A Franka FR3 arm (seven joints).
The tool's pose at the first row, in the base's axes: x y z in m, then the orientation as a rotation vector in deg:
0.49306 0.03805 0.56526 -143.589 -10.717 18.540
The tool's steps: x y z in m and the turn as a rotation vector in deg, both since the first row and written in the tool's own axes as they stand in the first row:
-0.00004 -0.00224 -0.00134 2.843 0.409 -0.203
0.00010 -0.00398 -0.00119 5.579 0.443 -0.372
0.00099 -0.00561 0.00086 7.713 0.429 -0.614
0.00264 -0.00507 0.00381 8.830 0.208 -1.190
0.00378 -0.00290 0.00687 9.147 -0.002 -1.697
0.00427 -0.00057 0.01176 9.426 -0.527 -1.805
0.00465 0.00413 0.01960 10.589 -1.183 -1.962
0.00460 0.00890 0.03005 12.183 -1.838 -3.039
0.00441 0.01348 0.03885 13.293 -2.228 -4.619
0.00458 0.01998 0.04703 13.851 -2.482 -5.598
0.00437 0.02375 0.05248 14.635 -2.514 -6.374
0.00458 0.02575 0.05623 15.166 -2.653 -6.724
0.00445 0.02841 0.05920 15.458 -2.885 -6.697
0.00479 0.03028 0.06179 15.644 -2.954 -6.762
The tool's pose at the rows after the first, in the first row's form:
0.49325 0.03912 0.56763 -140.796 -10.225 17.994
0.49324 0.04065 0.56850 -138.071 -9.866 17.926
0.49344 0.04327 0.56766 -135.923 -9.737 17.874
0.49425 0.04479 0.56470 -134.700 -10.292 17.928
0.49465 0.04494 0.56080 -134.276 -10.918 17.986
0.49393 0.04583 0.55548 -133.920 -11.192 18.581
0.49244 0.04639 0.54648 -132.665 -11.392 19.317
0.48983 0.04824 0.53544 -130.820 -12.590 19.682
0.48753 0.04930 0.52585 -129.383 -14.363 19.529
0.48586 0.04854 0.51556 -128.609 -15.485 19.447
0.48440 0.04843 0.50909 -127.679 -16.229 19.181
0.48370 0.04890 0.50492 -127.068 -16.570 19.207
0.48293 0.04835 0.50105 -126.755 -16.560 19.490
0.48266 0.04832 0.49785 -126.550 -16.619 19.545

